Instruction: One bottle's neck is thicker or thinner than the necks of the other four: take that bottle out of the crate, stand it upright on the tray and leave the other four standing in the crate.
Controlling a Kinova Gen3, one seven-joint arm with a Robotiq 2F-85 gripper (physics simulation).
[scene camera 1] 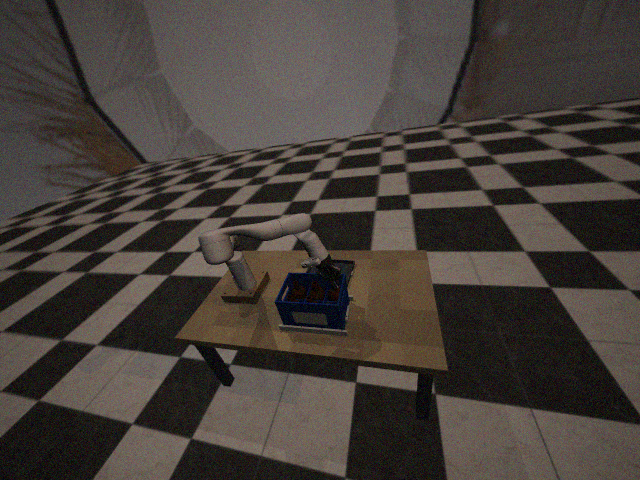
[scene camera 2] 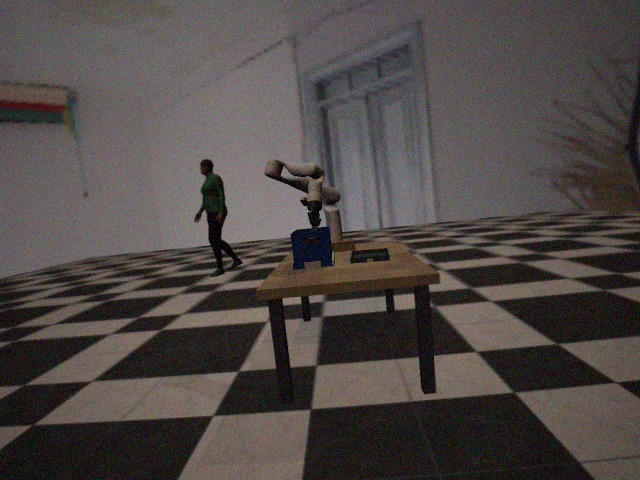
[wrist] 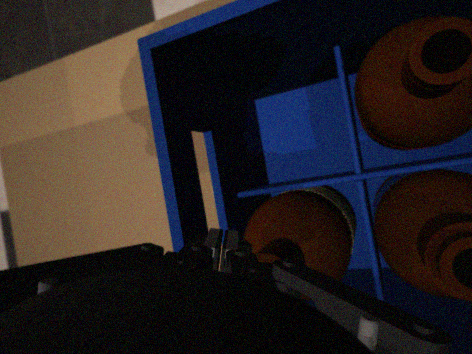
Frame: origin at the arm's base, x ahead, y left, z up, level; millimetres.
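Seen in the pictures: gripper, between the fingertips: (scene camera 1: 338, 286) (scene camera 2: 314, 233) (wrist: 222, 247); arm's base, origin of its link: (scene camera 1: 248, 284) (scene camera 2: 335, 241).
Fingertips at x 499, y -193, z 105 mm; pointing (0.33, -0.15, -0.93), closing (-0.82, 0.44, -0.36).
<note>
Offsets run from my fingertips to a thing's top centre. "spot": to the spot under its first point. Level surfaces: height alone.
My gripper (scene camera 1: 337, 284) (scene camera 2: 314, 226) (wrist: 222, 247) is shut with nothing between its fingertips, low over one end of the blue crate {dy +0, dx -117, dz +12 mm} (scene camera 1: 336, 316) (scene camera 2: 312, 253) (wrist: 162, 150). In the wrist view an orange-brown bottle {dy +21, dx -18, dz +0 mm} (wrist: 305, 227) stands in the end compartment right beside the fingertips; the gripper hides part of it and its neck. Another bottle {spot: dy +17, dx -87, dz -44 mm} (wrist: 400, 215) and a further bottle {dy -48, dx -124, dz +0 mm} (wrist: 379, 105) stand in the neighbouring compartments, their necks partly showing. Other bottle tops in the crate are too dark to compare. The dark tray (scene camera 1: 347, 267) (scene camera 2: 369, 255) lies beside the crate and appears empty.
Thin blue dividers {spot: dy -25, dx -78, dz -70 mm} (wrist: 357, 150) split the crate; the corner compartment beyond the near bottle is empty. The crate's end wall has a handle slot. The arm's base stands on a wooden block (scene camera 1: 239, 298) on the table {dz -163 mm} (scene camera 1: 398, 310). A person (scene camera 2: 212, 193) walks behind the table.
</note>
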